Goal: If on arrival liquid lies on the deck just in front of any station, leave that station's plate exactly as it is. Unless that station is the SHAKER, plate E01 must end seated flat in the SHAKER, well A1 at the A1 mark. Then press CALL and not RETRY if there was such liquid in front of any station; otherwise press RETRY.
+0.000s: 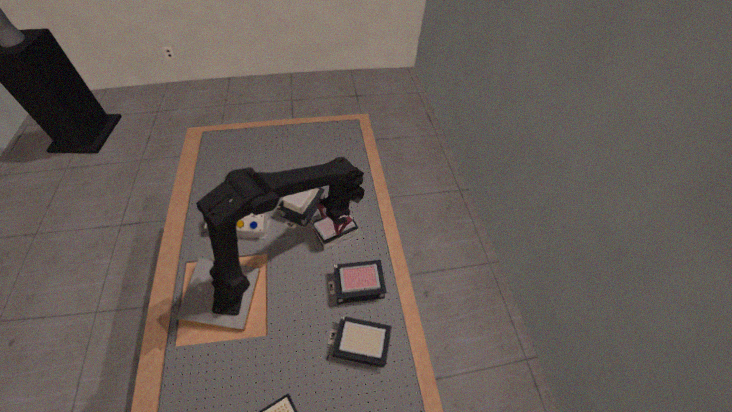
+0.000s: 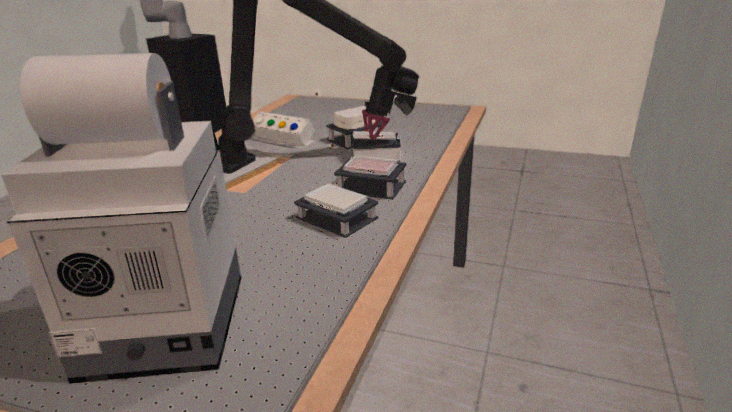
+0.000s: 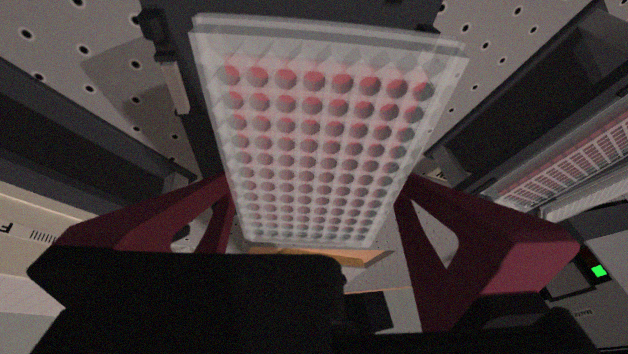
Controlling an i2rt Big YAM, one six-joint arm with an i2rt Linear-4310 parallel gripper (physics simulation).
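Places are measured from the arm's base along level axes (x ahead, y left, z up), in millimetres.
Pixels of known places: gripper, fingertip midpoint: [image 1: 331, 227] [image 2: 370, 137] [image 3: 314, 177]; arm's base, link origin: [image 1: 229, 296] [image 2: 232, 162].
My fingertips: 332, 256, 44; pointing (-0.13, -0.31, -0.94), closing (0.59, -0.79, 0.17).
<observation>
For each thing: its top centre in the pictures, then the offset to it from my fingertips, as dx, dy, dz. "pt": a spot on its surface instead.
- clear plate, top centre: [image 3: 323, 206] [image 2: 373, 129] [image 1: 334, 221] +9, +7, +25
- dark station, surface spot: [image 3: 300, 6] pt +60, +48, -12
- pink plate, top centre: [image 3: 579, 168] [image 2: 370, 162] [image 1: 359, 277] +104, -194, +3
- cream plate, top centre: [image 3: 595, 200] [image 2: 335, 195] [image 1: 362, 338] +114, -391, -6
- button box, top centre: [image 2: 280, 116] [image 1: 234, 215] -360, +29, +16
- darker deck patch, surface spot: [image 3: 107, 67] pt -32, +110, -67
- white block-like item, top centre: [image 2: 355, 111] [image 1: 300, 191] -126, +135, +31
- large white instrument, top centre: [image 2: 97, 53] +50, -854, +389
My gripper [image 1: 339, 224] [image 2: 375, 132] [image 3: 314, 177] is shut on a clear plate [image 1: 323, 226] [image 2: 381, 135] [image 3: 325, 112] with red wells, its dark red fingers at the two long sides. The plate is over a dark station [image 2: 384, 143] [image 3: 300, 6]; whether it touches is hidden. No E01 label or A1 mark is readable. A pink plate [image 1: 359, 277] [image 2: 372, 165] and a cream plate [image 1: 362, 340] [image 2: 335, 198] sit on two nearer stations. The button box [image 1: 260, 230] [image 2: 302, 134] has unreadable labels. A darker deck patch [image 3: 107, 67] may be shadow or liquid.
A white block-like item [image 1: 301, 199] [image 2: 349, 117] sits on a station close beside the held plate. A large white instrument [image 2: 112, 179] with a drum stands at the near left. Another plate [image 1: 280, 405] shows at the bottom edge. A black pedestal [image 1: 51, 92] [image 2: 192, 76] stands beyond the table.
</observation>
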